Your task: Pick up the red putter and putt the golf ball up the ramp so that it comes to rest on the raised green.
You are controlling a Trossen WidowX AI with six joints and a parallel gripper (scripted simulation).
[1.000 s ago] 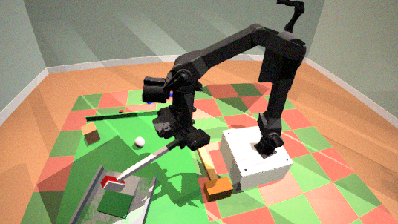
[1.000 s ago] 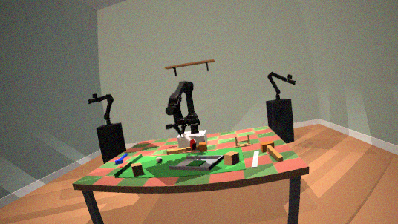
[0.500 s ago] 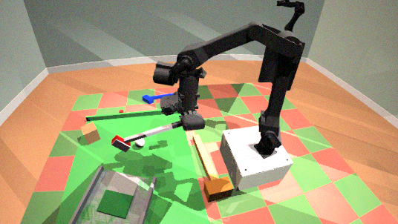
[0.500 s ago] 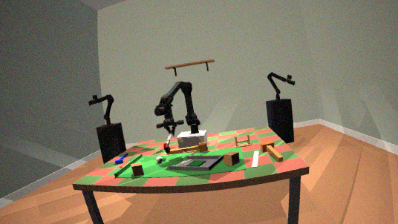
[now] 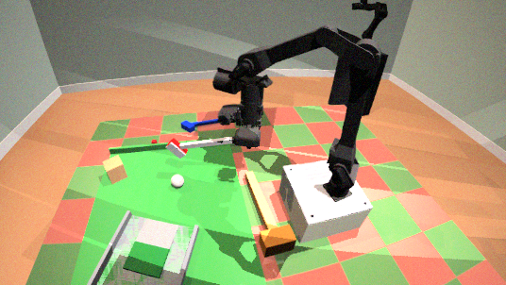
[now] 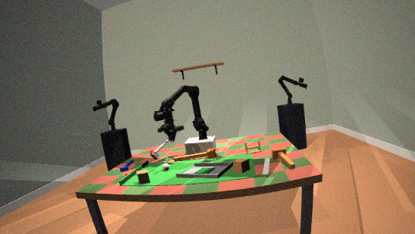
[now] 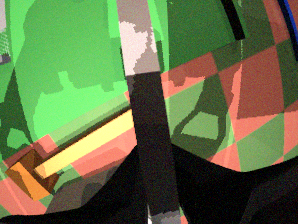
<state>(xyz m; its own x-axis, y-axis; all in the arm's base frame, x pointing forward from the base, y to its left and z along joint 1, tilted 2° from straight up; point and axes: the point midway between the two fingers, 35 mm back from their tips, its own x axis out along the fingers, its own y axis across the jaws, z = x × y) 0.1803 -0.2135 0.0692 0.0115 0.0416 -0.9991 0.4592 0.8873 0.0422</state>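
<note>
Right now the red putter is 110 mm ahead of my gripper tip and 50 mm to the right of it. From my gripper tip the other things lie so: low green wall (250 mm to the right, 230 mm ahead, 130 mm below); then blue putter (370 mm to the right, 130 mm below, 20 mm ahead); then white golf ball (220 mm ahead, 120 mm below, 40 mm to the right).
</note>
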